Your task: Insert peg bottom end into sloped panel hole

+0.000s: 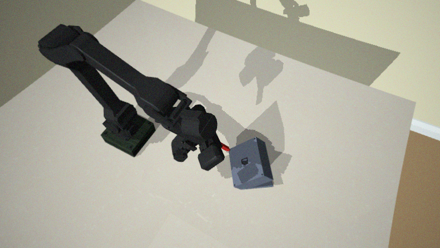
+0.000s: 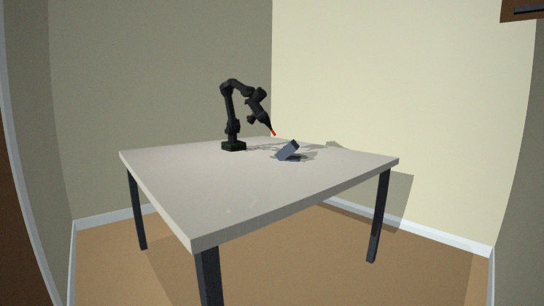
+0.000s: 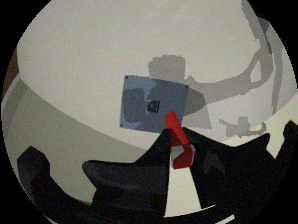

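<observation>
My gripper tip is now 9 cm short of the sloped panel, 4 cm to the right of it and 11 cm above it. The rest, counted from my gripper tip: red peg: 1 cm behind, 1 cm to the right, 1 cm above.
</observation>
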